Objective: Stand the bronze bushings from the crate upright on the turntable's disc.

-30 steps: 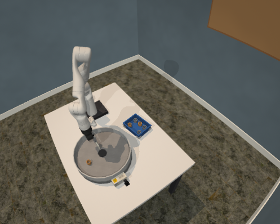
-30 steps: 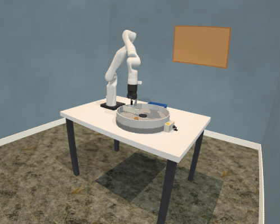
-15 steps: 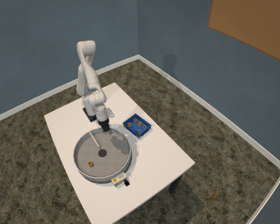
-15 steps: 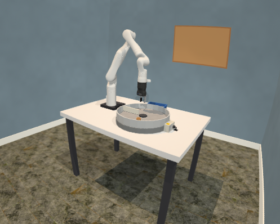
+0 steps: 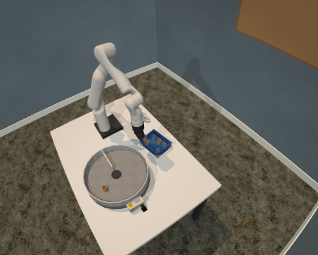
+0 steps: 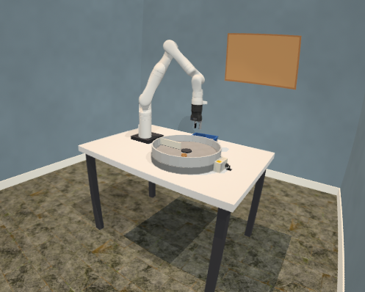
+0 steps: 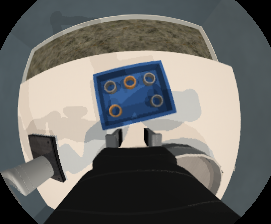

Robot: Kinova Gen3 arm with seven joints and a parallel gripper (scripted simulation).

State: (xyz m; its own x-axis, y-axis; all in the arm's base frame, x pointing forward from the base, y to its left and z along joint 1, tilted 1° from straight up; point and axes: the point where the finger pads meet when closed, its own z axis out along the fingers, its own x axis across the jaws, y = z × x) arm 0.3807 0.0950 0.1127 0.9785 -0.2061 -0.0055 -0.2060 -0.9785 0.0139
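The blue crate lies 20 mm ahead of my hand, 90 mm to the left of it and 120 mm below it. Round my hand: grey turntable disc: 40 mm ahead, 280 mm to the right, 90 mm below.
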